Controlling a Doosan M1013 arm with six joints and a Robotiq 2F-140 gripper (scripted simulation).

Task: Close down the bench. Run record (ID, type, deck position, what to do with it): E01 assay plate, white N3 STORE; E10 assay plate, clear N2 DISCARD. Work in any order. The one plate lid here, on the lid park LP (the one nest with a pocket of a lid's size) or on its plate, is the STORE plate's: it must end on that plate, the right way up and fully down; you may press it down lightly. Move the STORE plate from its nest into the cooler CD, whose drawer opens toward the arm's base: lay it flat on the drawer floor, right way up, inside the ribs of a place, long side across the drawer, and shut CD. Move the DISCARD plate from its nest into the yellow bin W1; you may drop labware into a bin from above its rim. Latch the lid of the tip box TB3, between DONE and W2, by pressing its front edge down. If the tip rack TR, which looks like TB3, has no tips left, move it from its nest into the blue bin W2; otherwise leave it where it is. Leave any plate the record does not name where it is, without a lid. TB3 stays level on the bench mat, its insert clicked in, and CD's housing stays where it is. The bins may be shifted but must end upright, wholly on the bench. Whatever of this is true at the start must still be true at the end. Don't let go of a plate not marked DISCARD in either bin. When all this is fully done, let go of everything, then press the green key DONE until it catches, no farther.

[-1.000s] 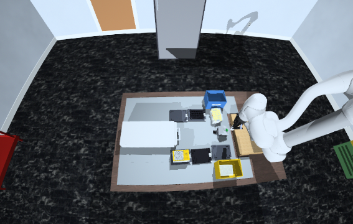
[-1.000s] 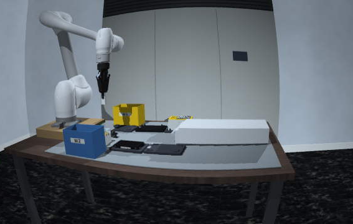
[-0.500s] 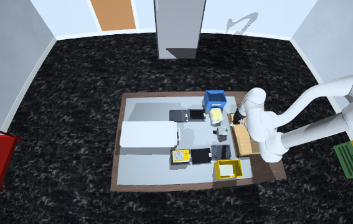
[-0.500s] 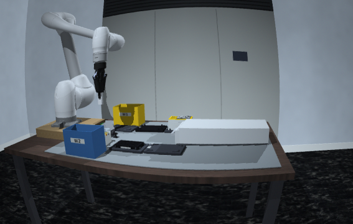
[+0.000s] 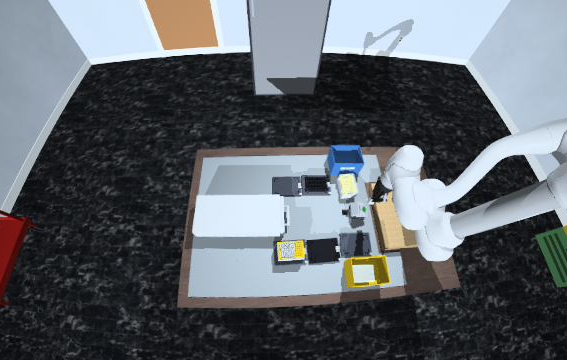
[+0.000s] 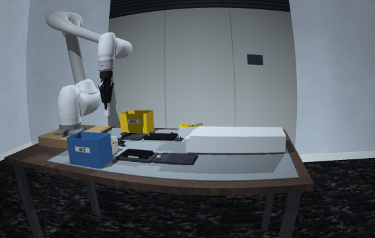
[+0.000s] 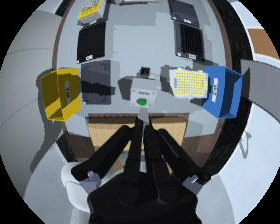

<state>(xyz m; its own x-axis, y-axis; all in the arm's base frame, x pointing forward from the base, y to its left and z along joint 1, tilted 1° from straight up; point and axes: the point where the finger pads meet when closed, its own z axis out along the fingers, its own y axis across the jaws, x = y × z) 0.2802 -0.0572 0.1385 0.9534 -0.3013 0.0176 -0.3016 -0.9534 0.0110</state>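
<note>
The green key DONE lies 12 cm below my hand. The rest, counted from my hand: black plate (23 cm to the right, 20 cm ahead, 17 cm below); then white box (16 cm to the right, 14 cm below, 3 cm ahead); then grey nest (18 cm below, 16 cm to the left, 9 cm ahead).
</note>
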